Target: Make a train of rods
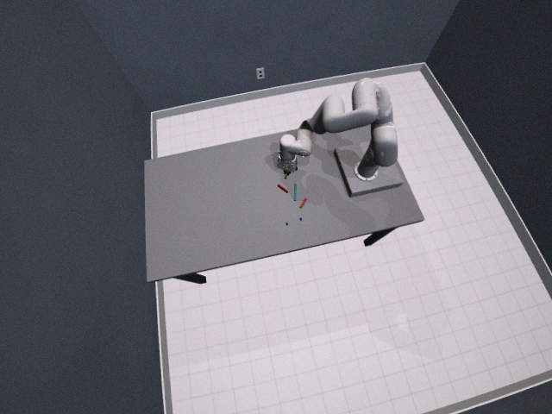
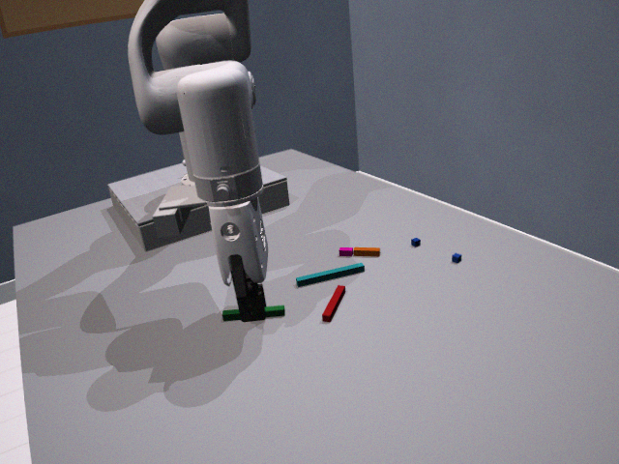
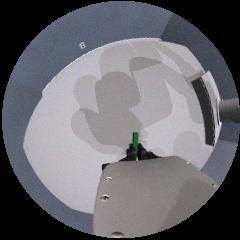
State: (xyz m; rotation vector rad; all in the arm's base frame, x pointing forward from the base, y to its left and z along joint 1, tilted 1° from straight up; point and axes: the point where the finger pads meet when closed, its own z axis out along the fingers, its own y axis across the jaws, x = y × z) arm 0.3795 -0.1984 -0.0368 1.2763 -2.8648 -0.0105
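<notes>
Now: hand 10 mm short of the orange rod, 210 mm to the right of it and 20 mm above it. The rest, counted from my hand: green rod 20 mm below; then red rod 70 mm ahead, 80 mm to the left, 20 mm below; then turquoise rod 10 mm ahead, 130 mm to the left, 20 mm below.
</notes>
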